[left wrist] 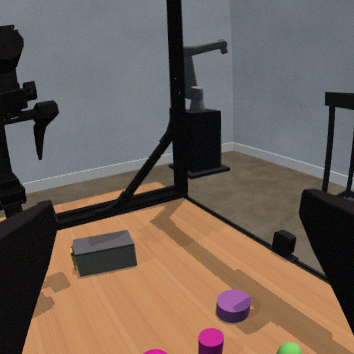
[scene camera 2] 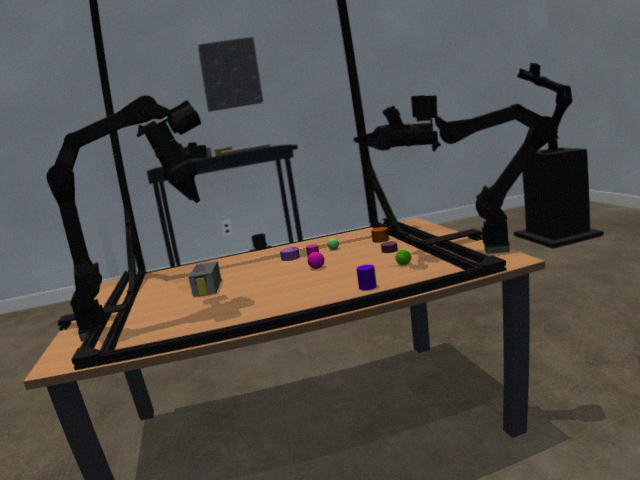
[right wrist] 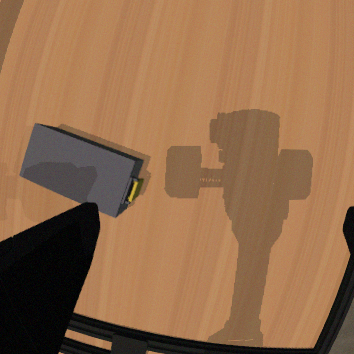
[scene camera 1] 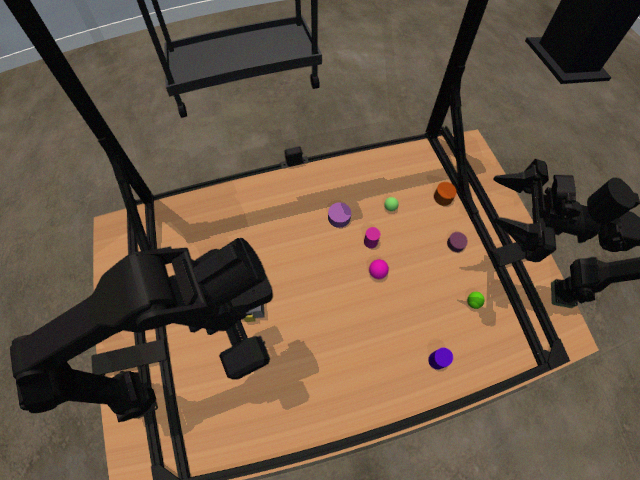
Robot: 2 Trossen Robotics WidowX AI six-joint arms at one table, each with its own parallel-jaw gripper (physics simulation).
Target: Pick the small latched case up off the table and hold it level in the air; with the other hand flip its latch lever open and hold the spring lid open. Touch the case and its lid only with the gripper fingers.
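Places are measured from the left arm's base along level axes (x up, y ahead, z left), in centimetres.
Where they show: left gripper, between the fingertips: [left wrist: 178,210] [scene camera 2: 356,138] [scene camera 1: 494,197]; right gripper, between the fingertips: [left wrist: 16,165] [scene camera 2: 195,200] [right wrist: 229,218] [scene camera 1: 251,318]; left arm's base, origin of its link: [scene camera 2: 496,243] [scene camera 1: 565,292]; right arm's base, origin of its link: [scene camera 2: 91,326] [scene camera 1: 141,400].
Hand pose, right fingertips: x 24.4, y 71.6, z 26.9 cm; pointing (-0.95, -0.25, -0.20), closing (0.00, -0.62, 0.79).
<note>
Each offset is from my right fingertips to the centre of the thing.
The small grey case {dx -23.4, dy +8.2, dz -11.1 cm} [scene camera 1: 257,310] [scene camera 2: 212,277] [left wrist: 105,256] [right wrist: 75,162] rests on the table at the left of both scene views. Its yellow latch lever {dx -23.6, dy +6.0, dz -4.7 cm} [scene camera 1: 250,318] [scene camera 2: 201,286] [right wrist: 134,191] is on one short end, and the lid looks closed. In scene camera 1 the right arm hides most of the case. My right gripper [scene camera 2: 195,198] [right wrist: 229,218] is open and empty, pointing down high above the table near the case; one fingertip overlaps the case's edge in the right wrist view. My left gripper [scene camera 1: 497,199] [scene camera 2: 357,139] [left wrist: 178,210] is open and empty, raised at the right, far from the case.
A purple disc {dx -24.9, dy -8.8, dz -36.6 cm} [scene camera 1: 339,214], magenta cylinder {dx -24.0, dy -18.1, dz -31.4 cm} [scene camera 1: 372,237], magenta ball {dx -23.9, dy -21.0, dz -23.3 cm} [scene camera 1: 378,269] and pale green ball {dx -24.4, dy -21.8, dz -42.6 cm} [scene camera 1: 391,204] stand mid-table. Farther right are an orange cylinder {dx -24.4, dy -36.2, dz -49.5 cm} [scene camera 1: 445,192], dark plum disc {dx -25.2, dy -40.6, dz -35.6 cm} [scene camera 1: 457,241], green ball {dx -24.2, dy -46.0, dz -20.2 cm} [scene camera 1: 475,300] and blue cylinder {dx -23.8, dy -38.3, dz -4.5 cm} [scene camera 1: 441,358]. Black frame rails border the table.
</note>
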